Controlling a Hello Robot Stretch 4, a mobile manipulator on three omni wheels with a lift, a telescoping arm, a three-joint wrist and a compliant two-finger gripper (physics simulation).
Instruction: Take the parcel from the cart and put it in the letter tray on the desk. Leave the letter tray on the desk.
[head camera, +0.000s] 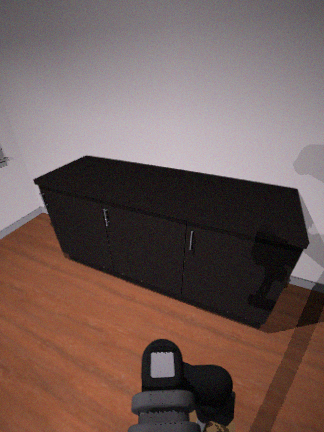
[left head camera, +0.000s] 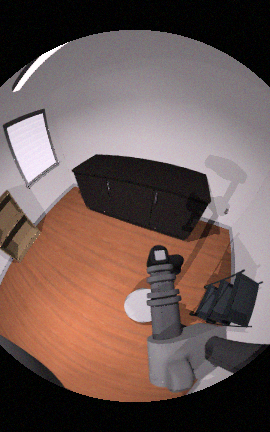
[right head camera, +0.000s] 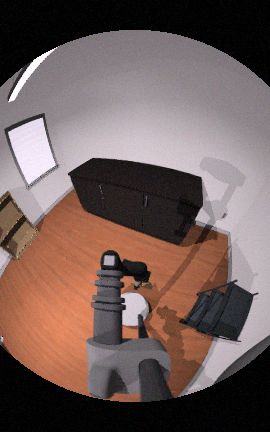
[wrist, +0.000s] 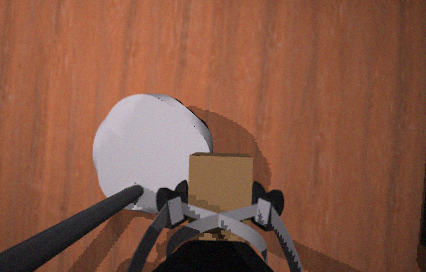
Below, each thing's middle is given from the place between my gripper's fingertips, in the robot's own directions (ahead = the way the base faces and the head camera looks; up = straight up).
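Relative to the brown cardboard parcel (wrist: 219, 182), my hand is 10 mm beyond it, 10 mm below it and 20 mm to the left of it.
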